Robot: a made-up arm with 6 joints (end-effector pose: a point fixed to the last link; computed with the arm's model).
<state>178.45 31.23 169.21 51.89 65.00 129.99</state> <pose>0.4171 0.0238 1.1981 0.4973 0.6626 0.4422 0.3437</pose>
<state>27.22 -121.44 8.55 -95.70 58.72 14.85</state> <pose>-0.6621 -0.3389 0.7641 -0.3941 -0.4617 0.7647 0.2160</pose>
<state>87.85 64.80 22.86 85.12 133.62 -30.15</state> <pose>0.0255 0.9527 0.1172 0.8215 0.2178 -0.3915 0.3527</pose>
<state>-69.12 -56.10 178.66 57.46 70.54 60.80</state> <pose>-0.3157 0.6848 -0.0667 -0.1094 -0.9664 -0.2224 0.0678</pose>
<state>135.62 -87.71 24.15 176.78 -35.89 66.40</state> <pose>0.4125 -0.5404 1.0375 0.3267 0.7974 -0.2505 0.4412</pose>
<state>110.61 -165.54 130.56 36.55 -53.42 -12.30</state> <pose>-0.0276 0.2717 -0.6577 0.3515 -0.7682 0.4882 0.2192</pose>
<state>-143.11 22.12 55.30 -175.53 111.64 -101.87</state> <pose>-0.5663 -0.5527 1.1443 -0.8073 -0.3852 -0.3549 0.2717</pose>
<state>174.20 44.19 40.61 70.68 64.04 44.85</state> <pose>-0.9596 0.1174 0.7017 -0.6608 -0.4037 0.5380 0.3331</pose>
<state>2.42 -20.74 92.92 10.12 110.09 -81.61</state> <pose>-0.5240 -0.1309 1.4450 -0.9243 -0.1386 -0.1461 0.3242</pose>
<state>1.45 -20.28 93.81 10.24 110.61 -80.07</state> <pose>-0.5287 -0.1225 1.4434 -0.9197 -0.1400 -0.1569 0.3315</pose>
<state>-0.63 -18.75 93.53 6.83 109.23 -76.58</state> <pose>-0.4929 -0.1066 1.4597 -0.9145 -0.1584 -0.1267 0.3500</pose>
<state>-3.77 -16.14 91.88 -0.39 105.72 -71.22</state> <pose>-0.4103 -0.0892 1.4902 -0.9025 -0.1884 -0.0491 0.3843</pose>
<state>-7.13 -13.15 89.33 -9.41 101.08 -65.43</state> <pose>-0.3015 -0.0802 1.5179 -0.8764 -0.2141 0.0540 0.4281</pose>
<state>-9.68 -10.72 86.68 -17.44 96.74 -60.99</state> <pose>-0.2021 -0.0817 1.5318 -0.8423 -0.2277 0.1483 0.4654</pose>
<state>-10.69 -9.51 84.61 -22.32 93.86 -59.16</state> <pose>-0.1404 -0.0868 1.5350 -0.8183 -0.2328 0.2092 0.4821</pose>
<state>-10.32 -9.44 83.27 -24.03 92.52 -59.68</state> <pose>-0.1168 -0.0903 1.5347 -0.8119 -0.2348 0.2373 0.4790</pose>
